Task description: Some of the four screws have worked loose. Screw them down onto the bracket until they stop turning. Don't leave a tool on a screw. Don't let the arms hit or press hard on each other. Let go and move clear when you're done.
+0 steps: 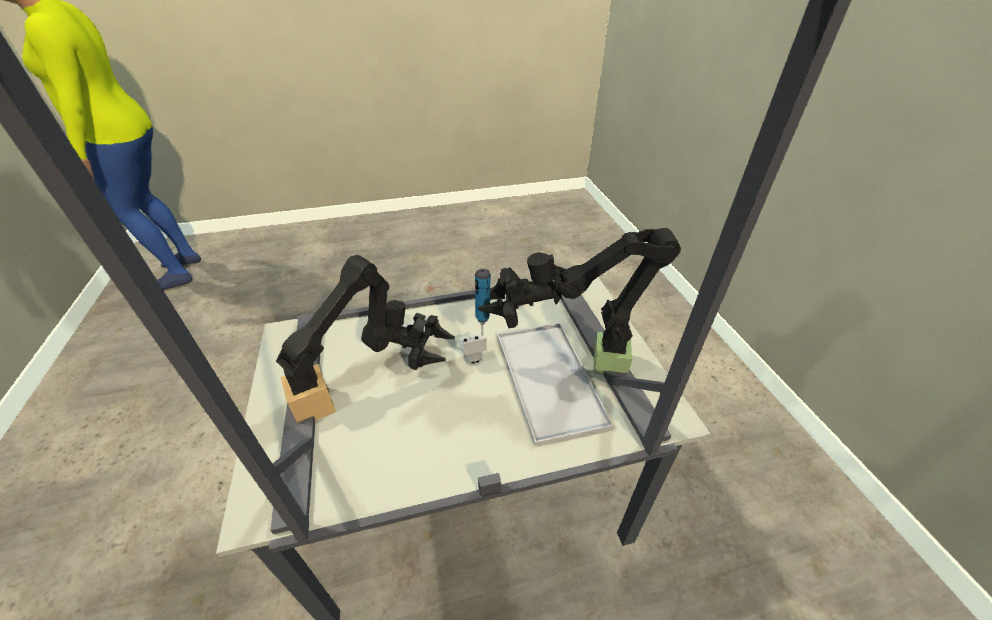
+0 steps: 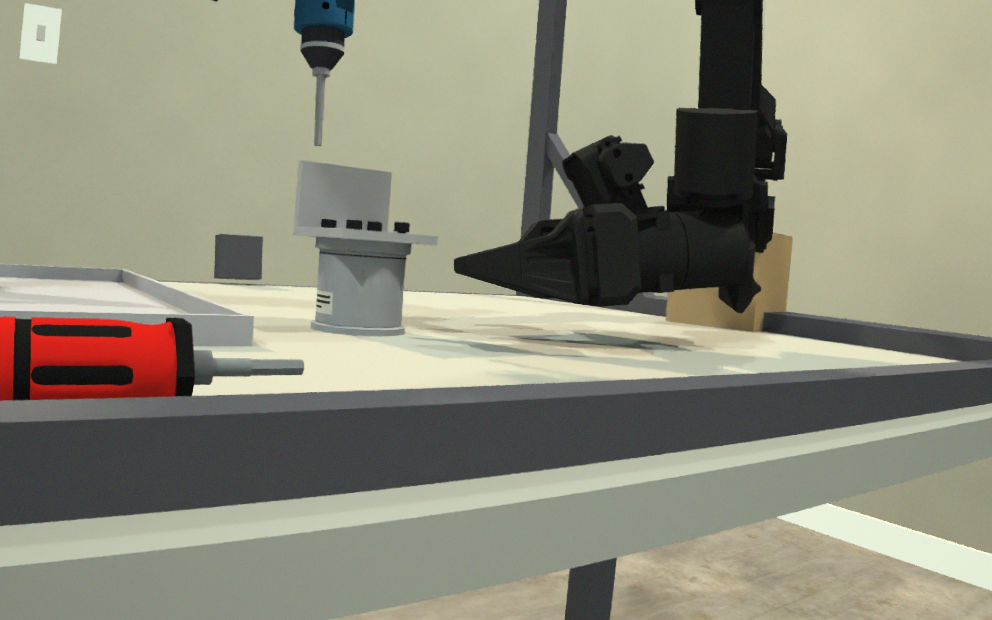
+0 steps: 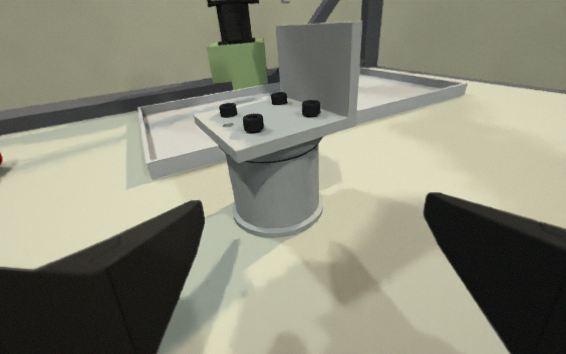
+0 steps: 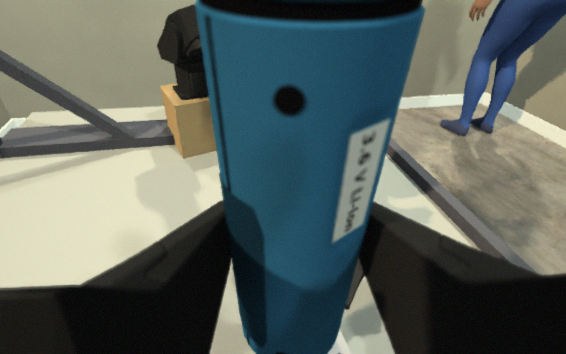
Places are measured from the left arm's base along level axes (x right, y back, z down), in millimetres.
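Pixels of known places: left gripper, fingertip midpoint: (image 1: 450,348) (image 2: 459,265) (image 3: 312,207); right gripper, fingertip midpoint: (image 1: 478,303) (image 4: 292,211); left arm's base at its link origin: (image 1: 303,382) (image 4: 194,91); right arm's base at its link origin: (image 1: 614,345) (image 3: 237,42).
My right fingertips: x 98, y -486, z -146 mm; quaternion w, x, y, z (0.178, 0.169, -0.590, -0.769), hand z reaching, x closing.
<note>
For each thing: its top centre in the pictures, then the offset to it from my right fingertips.
- grey cylinder at its top centre: (image 3: 269,118) (image 2: 364,234) (image 1: 472,344) dx -36, dy +7, dz +186 mm
- front screw at its top centre: (image 3: 252,116) (image 2: 402,222) dx -57, dy +21, dz +176 mm
- right screw at its top centre: (image 3: 311,102) (image 2: 375,221) dx -22, dy +28, dz +176 mm
- back screw at its top centre: (image 3: 278,93) (image 2: 329,219) dx -15, dy -6, dz +178 mm
- left screw at its top centre: (image 3: 227,105) (image 2: 354,220) dx -49, dy -14, dz +178 mm
- blue electric screwdriver at its top centre: (image 1: 481,269) dx +5, dy -9, dz -111 mm
- red screwdriver at its top centre: (image 2: 158,320) dx -203, dy -225, dz +220 mm
- small dark block at its top centre: (image 2: 239,235) (image 1: 489,478) dx +368, dy +174, dz +192 mm
The bracket (image 1: 474,342) (image 2: 343,193) (image 3: 320,65) sits on a grey cylinder (image 2: 362,292) (image 3: 275,190), its plate flat and its flange upright. Four black screws stand in the plate: a front screw (image 3: 253,123), a right screw (image 3: 311,108), a back screw (image 3: 279,98) and a left screw (image 3: 228,110). Any gaps under their heads are too small to judge. My right gripper (image 1: 486,301) (image 4: 292,211) is shut on the blue electric screwdriver (image 1: 482,285) (image 2: 324,16) (image 4: 300,150), upright, its bit above the bracket and off the screws. My left gripper (image 1: 447,348) (image 2: 457,264) (image 3: 312,207) is open and empty beside the cylinder.
A red screwdriver (image 2: 80,358) lies near the table edge. A shallow tray (image 1: 574,434) (image 2: 226,329) (image 3: 187,163) lies beside the bracket. A small dark block (image 1: 489,483) (image 2: 238,256) is at the opposite edge. Frame posts rise at the table's sides. A person stands beyond the table.
</note>
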